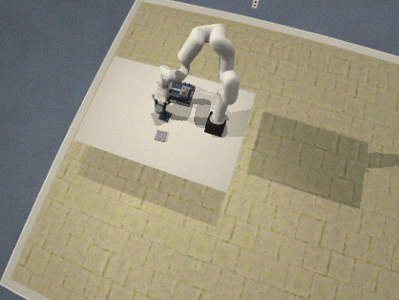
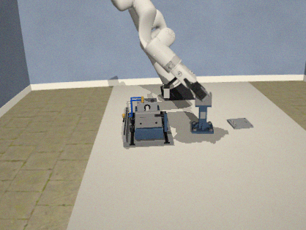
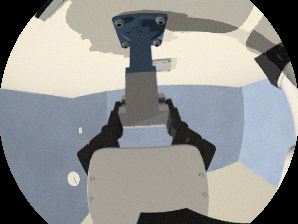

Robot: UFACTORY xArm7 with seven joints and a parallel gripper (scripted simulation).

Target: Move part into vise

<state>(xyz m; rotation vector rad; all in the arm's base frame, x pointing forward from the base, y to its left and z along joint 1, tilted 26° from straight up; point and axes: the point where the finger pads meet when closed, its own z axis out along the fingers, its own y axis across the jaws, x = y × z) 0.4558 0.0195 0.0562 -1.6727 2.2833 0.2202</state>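
Now: the part 10 mm below my hand. The rest, counted from my hand: V-block post 10 mm to the left, 110 mm below; then air cylinder 150 mm behind, 200 mm to the right, 90 mm below; then infeed plate 10 mm ahead, 190 mm to the left, 160 mm below.
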